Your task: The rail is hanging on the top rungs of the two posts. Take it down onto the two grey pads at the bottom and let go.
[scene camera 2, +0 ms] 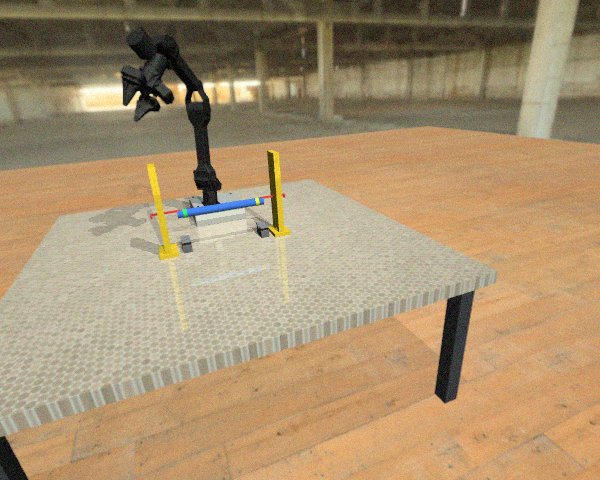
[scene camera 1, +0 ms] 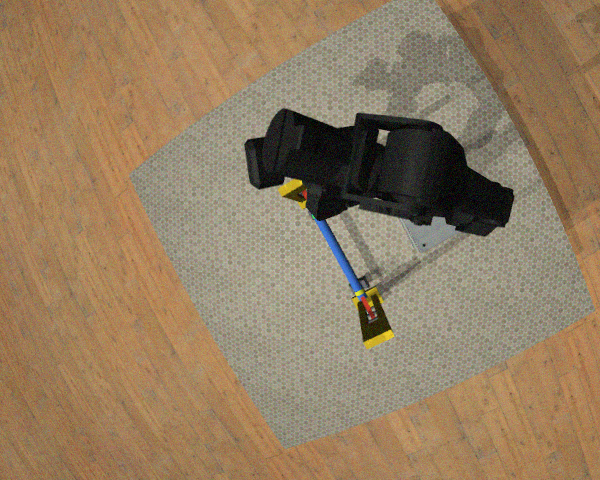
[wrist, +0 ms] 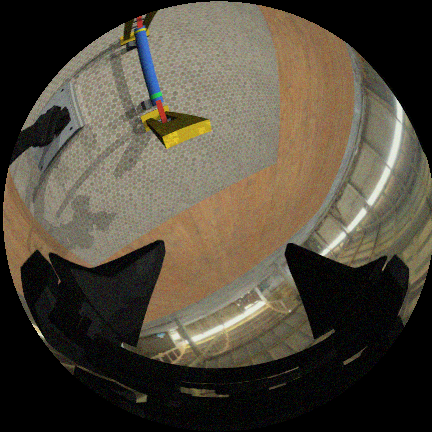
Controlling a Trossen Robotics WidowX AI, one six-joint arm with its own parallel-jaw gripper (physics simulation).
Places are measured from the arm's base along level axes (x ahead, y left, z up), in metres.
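Pixels of known places: gripper, fingertip midpoint: (scene camera 2: 130, 113) (wrist: 227, 249); arm's base, origin of the base link: (scene camera 2: 210, 203).
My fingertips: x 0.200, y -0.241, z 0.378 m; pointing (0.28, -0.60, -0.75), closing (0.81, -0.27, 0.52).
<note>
Ahead of a thing's pixels: the offset from my fingertips to its top centre. "spot": to the spot under its first point. Level surfaces: height alone.
The blue rail {0.059 m ahead, 0.224 m left, 0.307 m down} (scene camera 1: 335, 250) (scene camera 2: 220, 207) (wrist: 147, 65), with a green band, a yellow band and thin red ends, hangs level between two yellow posts, below their tops. The green-end post {0.043 m ahead, 0.024 m left, 0.153 m down} (scene camera 1: 291, 188) (scene camera 2: 159, 215) (wrist: 187, 133) stands at the left in scene camera 2, the yellow-end post {0.075 m ahead, 0.423 m left, 0.153 m down} (scene camera 1: 378, 339) (scene camera 2: 275, 195) at the right. Two small dark grey pads, one at the green end {spot: 0.071 m ahead, 0.083 m left, 0.425 m down} (scene camera 2: 186, 244) and one at the yellow end {spot: 0.096 m ahead, 0.351 m left, 0.421 m down} (scene camera 2: 262, 229), sit on the table beside the post feet. My gripper (scene camera 2: 130, 112) (wrist: 227, 249) is open and empty, high above and apart from the rail.
The arm's grey base plate (scene camera 1: 431, 236) (scene camera 2: 220, 216) (wrist: 76, 107) is behind the rail in scene camera 2. The tiled table {0.453 m down} (scene camera 1: 240, 300) (scene camera 2: 325, 280) (wrist: 225, 125) carries the posts and pads. In scene camera 1 the black arm covers part of the green-end post and the rail's green end.
</note>
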